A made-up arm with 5 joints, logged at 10 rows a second.
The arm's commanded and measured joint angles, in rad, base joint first. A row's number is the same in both.
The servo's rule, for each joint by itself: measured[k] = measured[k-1] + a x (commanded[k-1-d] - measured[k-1]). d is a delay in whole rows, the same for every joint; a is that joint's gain. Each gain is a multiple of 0.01, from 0.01 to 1. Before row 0 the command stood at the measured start. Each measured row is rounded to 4 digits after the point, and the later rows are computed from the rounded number. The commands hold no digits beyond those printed.
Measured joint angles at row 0:
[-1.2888 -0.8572 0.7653 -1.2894 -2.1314]
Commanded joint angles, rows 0 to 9:
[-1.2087 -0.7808 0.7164 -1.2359 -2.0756]
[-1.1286 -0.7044 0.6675 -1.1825 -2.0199]
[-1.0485 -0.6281 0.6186 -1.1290 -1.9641]
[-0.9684 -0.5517 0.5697 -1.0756 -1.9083]
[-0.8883 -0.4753 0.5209 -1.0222 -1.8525]
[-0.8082 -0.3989 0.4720 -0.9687 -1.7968]
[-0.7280 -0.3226 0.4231 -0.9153 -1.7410]
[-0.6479 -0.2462 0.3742 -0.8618 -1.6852]
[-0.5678 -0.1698 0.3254 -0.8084 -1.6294]
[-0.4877 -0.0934 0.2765 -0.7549 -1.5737]
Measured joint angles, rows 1 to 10:
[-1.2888 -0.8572 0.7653 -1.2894 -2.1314]
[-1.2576 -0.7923 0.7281 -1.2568 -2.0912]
[-1.2073 -0.7176 0.6820 -1.2115 -2.0399]
[-1.1454 -0.6415 0.6338 -1.1612 -1.9853]
[-1.0764 -0.5652 0.5851 -1.1090 -1.9299]
[-1.0030 -0.4888 0.5363 -1.0561 -1.8742]
[-0.9270 -0.4124 0.4874 -1.0028 -1.8185]
[-0.8494 -0.3361 0.4385 -0.9494 -1.7627]
[-0.7708 -0.2597 0.3896 -0.8960 -1.7069]
[-0.6916 -0.1833 0.3408 -0.8426 -1.6511]
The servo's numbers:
d 1
a 0.39 0.85 0.76 0.61 0.72

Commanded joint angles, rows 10 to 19:
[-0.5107 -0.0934 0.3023 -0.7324 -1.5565]
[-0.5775 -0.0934 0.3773 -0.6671 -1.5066]
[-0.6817 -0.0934 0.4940 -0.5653 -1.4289]
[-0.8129 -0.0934 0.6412 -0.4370 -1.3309]
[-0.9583 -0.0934 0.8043 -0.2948 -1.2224]
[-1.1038 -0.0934 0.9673 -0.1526 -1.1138]
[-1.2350 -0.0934 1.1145 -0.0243 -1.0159]
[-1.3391 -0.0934 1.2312 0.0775 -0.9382]
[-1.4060 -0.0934 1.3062 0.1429 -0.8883]
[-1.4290 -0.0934 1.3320 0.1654 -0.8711]
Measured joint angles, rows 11 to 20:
[-0.6121 -0.1069 0.2919 -0.7891 -1.5954]
[-0.5726 -0.0954 0.2998 -0.7545 -1.5674]
[-0.5745 -0.0937 0.3587 -0.7012 -1.5236]
[-0.6163 -0.0934 0.4615 -0.6183 -1.4554]
[-0.6930 -0.0934 0.5981 -0.5077 -1.3658]
[-0.7965 -0.0934 0.7548 -0.3778 -1.2626]
[-0.9163 -0.0934 0.9163 -0.2404 -1.1555]
[-1.0406 -0.0934 1.0669 -0.1086 -1.0550]
[-1.1570 -0.0934 1.1918 0.0049 -0.9709]
[-1.2541 -0.0934 1.2787 0.0891 -0.9114]

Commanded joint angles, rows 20 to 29:
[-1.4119 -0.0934 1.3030 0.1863 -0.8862]
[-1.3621 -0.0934 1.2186 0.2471 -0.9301]
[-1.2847 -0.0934 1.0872 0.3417 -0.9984]
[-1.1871 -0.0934 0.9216 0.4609 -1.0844]
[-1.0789 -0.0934 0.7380 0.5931 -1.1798]
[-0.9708 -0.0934 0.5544 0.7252 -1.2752]
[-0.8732 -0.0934 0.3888 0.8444 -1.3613]
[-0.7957 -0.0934 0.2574 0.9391 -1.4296]
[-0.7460 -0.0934 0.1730 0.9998 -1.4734]
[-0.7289 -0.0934 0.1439 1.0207 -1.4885]
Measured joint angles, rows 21 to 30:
[-1.3223 -0.0934 1.3192 0.1356 -0.8824]
[-1.3572 -0.0934 1.3069 0.1665 -0.8851]
[-1.3591 -0.0934 1.2398 0.2157 -0.9175]
[-1.3301 -0.0934 1.1238 0.2926 -0.9757]
[-1.2743 -0.0934 0.9701 0.3953 -1.0540]
[-1.1981 -0.0934 0.7937 0.5160 -1.1446]
[-1.1095 -0.0934 0.6118 0.6436 -1.2386]
[-1.0173 -0.0934 0.4423 0.7661 -1.3269]
[-0.9309 -0.0934 0.3018 0.8716 -1.4008]
[-0.8588 -0.0934 0.2039 0.9498 -1.4531]

